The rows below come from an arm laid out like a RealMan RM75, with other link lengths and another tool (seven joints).
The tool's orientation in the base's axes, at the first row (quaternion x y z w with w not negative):
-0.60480, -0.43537, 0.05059, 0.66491
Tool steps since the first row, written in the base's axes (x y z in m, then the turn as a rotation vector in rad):
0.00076, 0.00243, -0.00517, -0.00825, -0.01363, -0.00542
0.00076, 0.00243, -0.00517, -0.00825, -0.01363, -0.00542
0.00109, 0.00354, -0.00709, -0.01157, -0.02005, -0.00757
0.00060, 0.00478, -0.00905, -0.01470, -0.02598, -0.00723
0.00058, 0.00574, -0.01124, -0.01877, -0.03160, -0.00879
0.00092, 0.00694, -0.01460, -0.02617, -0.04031, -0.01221
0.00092, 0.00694, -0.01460, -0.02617, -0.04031, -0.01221
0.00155, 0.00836, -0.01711, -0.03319, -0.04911, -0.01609
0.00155, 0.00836, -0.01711, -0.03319, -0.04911, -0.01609
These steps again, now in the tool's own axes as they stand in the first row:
-0.00077, 0.00537, 0.00193, -0.01598, -0.00278, -0.00448
-0.00077, 0.00537, 0.00193, -0.01598, -0.00278, -0.00448
-0.00090, 0.00745, 0.00278, -0.02295, -0.00417, -0.00700
-0.00148, 0.00921, 0.00425, -0.02823, -0.00746, -0.00954
-0.00205, 0.01131, 0.00524, -0.03488, -0.00949, -0.01103
-0.00287, 0.01464, 0.00630, -0.04638, -0.01228, -0.01254
-0.00287, 0.01464, 0.00630, -0.04638, -0.01228, -0.01254
-0.00294, 0.01743, 0.00726, -0.05794, -0.01453, -0.01431
-0.00294, 0.01743, 0.00726, -0.05794, -0.01453, -0.01431

